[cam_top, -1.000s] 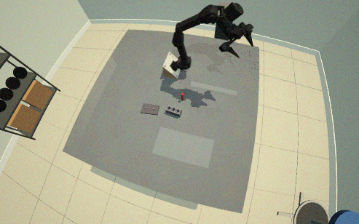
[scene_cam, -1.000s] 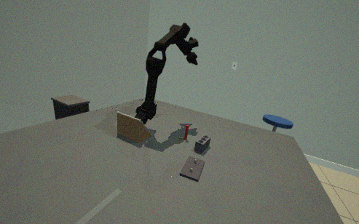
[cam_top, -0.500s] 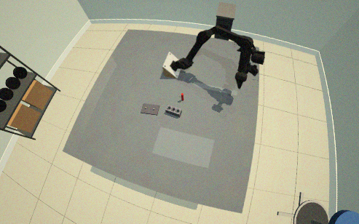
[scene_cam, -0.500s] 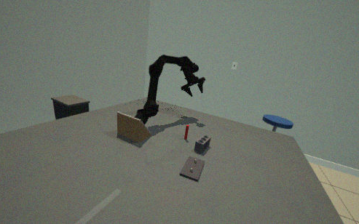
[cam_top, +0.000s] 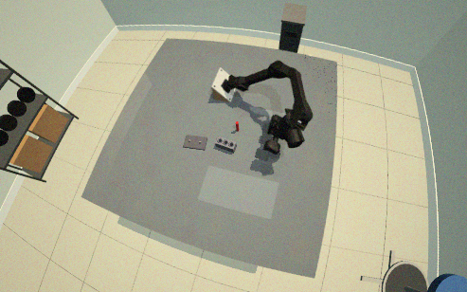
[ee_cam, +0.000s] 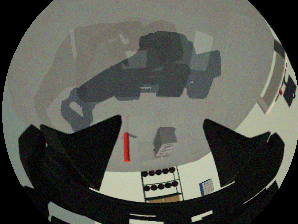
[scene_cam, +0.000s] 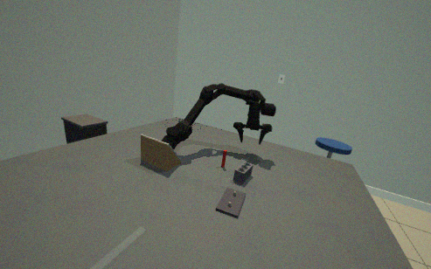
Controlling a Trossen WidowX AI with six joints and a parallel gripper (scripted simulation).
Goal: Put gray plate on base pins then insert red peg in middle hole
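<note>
Right now the gray plate is 190 mm to the right of my gripper tip, 60 mm ahead of it and 50 mm below it. Round my gripper tip: red peg: 170 mm to the right, 50 mm behind, 40 mm below.
</note>
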